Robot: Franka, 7 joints.
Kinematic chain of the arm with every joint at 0, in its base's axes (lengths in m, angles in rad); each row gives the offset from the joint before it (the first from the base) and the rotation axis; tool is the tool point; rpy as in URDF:
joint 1: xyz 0 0 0.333 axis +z
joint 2: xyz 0 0 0 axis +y
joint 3: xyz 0 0 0.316 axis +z
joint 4: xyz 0.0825 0 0 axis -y
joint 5: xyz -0.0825 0 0.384 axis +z
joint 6: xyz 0 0 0 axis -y
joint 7: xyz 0.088 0 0 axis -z
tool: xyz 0 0 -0.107 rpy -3.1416 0 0
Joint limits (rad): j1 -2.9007..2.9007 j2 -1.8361..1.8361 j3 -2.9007..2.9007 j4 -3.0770..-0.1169 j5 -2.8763..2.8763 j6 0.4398..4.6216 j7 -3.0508..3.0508
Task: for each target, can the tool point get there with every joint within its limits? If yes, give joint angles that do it. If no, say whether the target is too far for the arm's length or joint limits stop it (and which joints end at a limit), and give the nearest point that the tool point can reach.
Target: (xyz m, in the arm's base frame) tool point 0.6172 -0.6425 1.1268
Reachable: no: too far | nearest point 0.4437 -0.4619 0.9037 | short by 0.335 m
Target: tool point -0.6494 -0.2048 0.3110
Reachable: yes | joints -2.0327 1.0185 -0.8745 -1.7000 -2.0110 1.3881 0.0548
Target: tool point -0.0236 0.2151 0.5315
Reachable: yes | joints -2.2822 1.3640 -2.2711 -2.7038 -0.6361 1.4435 0.9437
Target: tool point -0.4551 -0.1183 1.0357
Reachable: yes | joints 1.1763 -0.3121 1.7291 -0.7706 0.4199 2.5446 -0.3566
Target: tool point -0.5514 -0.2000 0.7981
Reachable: yes | joints 0.9678 -1.2464 0.7116 -0.8736 0.6343 1.4440 -1.2928
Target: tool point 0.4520 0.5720 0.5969
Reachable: yes | joints 0.4491 0.4731 0.6151 -1.2822 -0.5715 2.3632 0.9474
